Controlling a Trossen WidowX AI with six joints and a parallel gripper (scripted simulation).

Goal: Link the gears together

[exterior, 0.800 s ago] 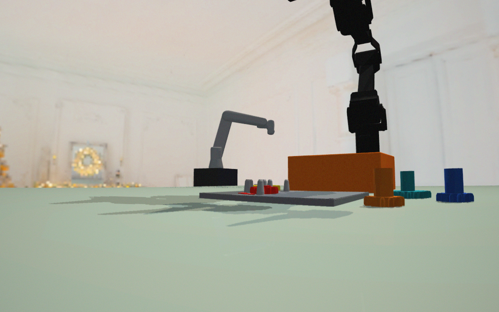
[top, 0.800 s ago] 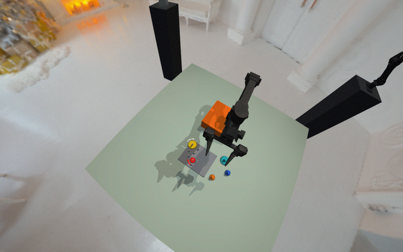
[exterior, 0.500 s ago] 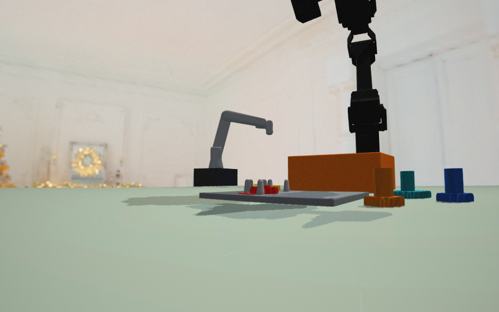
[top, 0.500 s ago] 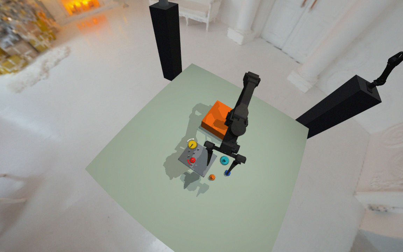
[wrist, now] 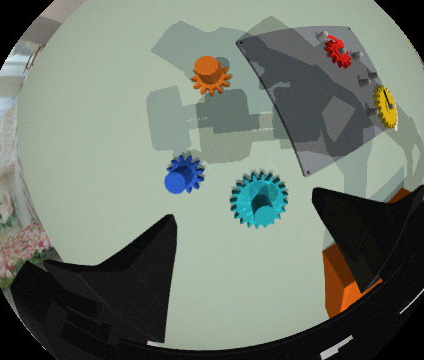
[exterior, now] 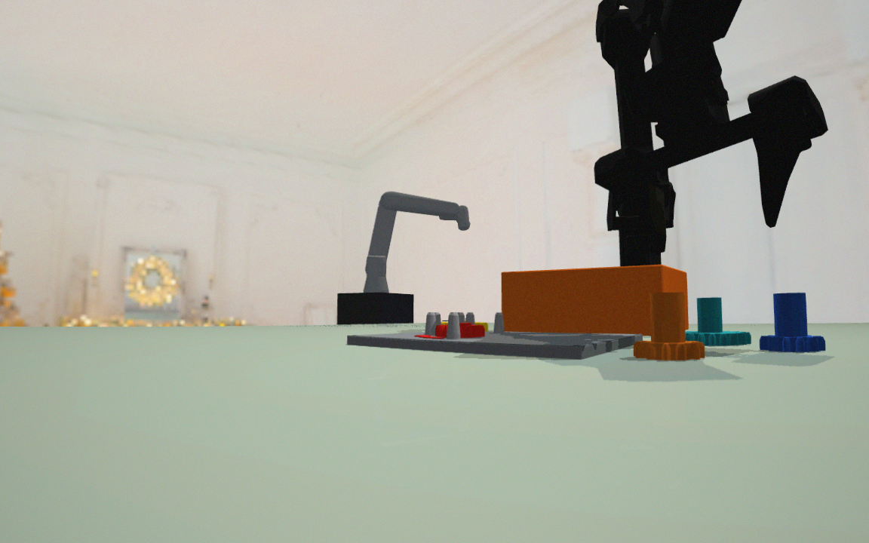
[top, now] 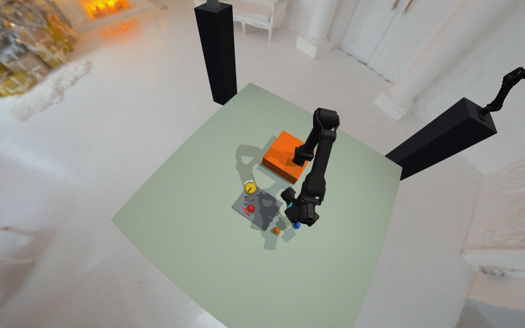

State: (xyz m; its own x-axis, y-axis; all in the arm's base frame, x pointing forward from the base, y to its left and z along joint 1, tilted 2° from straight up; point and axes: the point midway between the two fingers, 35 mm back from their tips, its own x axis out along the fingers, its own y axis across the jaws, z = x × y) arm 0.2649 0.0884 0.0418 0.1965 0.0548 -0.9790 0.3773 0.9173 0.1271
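Right now my gripper tip is 40 mm past the teal gear and 70 mm above it. Round my gripper tip: orange gear 110 mm ahead, 30 mm to the right, 70 mm below; grey board 40 mm ahead, 170 mm to the right, 80 mm below; blue gear 30 mm ahead, 50 mm to the left, 70 mm below.
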